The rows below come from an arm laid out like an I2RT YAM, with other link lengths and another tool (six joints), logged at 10 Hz.
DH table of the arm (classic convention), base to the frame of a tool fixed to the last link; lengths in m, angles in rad. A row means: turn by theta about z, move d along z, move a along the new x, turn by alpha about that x. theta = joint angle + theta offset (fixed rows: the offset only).
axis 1: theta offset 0; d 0.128; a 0.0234; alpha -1.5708
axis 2: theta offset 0; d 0; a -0.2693; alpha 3.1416
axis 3: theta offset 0.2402; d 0; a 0.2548; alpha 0
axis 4: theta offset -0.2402; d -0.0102; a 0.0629; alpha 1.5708
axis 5: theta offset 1.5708; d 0.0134; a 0; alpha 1.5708
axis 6: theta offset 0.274; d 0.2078; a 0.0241; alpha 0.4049
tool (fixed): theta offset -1.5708; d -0.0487; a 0; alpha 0
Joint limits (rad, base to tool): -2.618..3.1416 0..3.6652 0..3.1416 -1.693..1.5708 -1.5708..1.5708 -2.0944..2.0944
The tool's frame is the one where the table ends.
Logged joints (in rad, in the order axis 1, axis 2, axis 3, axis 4, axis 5, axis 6), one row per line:
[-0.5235, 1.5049, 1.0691, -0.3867, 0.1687, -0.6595]
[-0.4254, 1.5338, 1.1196, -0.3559, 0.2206, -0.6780]
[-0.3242, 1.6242, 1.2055, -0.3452, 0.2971, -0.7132]
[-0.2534, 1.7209, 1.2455, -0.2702, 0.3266, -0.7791]
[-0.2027, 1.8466, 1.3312, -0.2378, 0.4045, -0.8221]
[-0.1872, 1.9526, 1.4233, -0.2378, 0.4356, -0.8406]
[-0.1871, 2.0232, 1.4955, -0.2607, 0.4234, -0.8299]
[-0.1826, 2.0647, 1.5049, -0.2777, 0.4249, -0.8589]
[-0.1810, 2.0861, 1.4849, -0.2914, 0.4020, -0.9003]
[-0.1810, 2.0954, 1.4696, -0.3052, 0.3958, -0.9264]
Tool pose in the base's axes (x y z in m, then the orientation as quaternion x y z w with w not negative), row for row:
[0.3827, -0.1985, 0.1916, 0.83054, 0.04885, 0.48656, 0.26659]
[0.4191, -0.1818, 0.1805, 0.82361, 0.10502, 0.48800, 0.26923]
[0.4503, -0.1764, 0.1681, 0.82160, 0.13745, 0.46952, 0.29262]
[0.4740, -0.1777, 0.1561, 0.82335, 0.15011, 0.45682, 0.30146]
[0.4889, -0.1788, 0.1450, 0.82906, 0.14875, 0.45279, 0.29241]
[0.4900, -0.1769, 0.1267, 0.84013, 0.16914, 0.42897, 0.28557]
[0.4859, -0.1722, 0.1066, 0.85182, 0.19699, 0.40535, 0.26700]
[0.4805, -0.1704, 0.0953, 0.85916, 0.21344, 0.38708, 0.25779]
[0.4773, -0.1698, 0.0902, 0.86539, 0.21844, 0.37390, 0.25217]
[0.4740, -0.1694, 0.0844, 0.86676, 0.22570, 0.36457, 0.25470]
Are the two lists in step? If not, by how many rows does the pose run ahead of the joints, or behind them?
The pose runs 2 rows ahead of the joints: the pose in row i belongs to the joints in row i + 2.
